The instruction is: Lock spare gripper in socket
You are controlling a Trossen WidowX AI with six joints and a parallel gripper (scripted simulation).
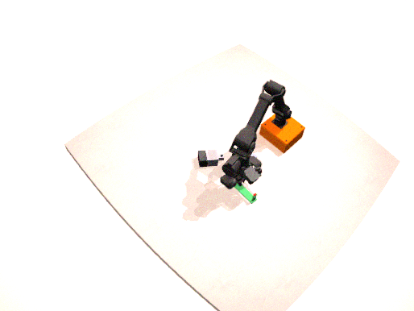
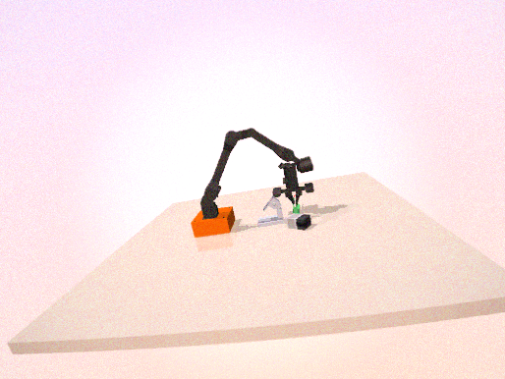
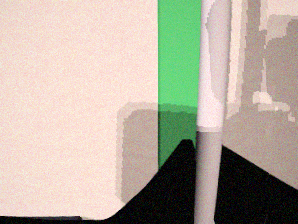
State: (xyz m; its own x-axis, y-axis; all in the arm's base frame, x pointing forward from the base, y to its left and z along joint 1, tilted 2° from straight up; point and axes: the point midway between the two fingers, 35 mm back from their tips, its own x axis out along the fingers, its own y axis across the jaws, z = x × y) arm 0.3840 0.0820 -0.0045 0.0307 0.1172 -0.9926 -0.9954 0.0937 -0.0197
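Now: gripper tip 20 mm to the right of the green cradle. The rest, counted from my gripper tip: pale grey mount 100 mm behind, 90 mm to the right, 30 mm above; spare gripper 20 mm behind, 190 mm to the right.
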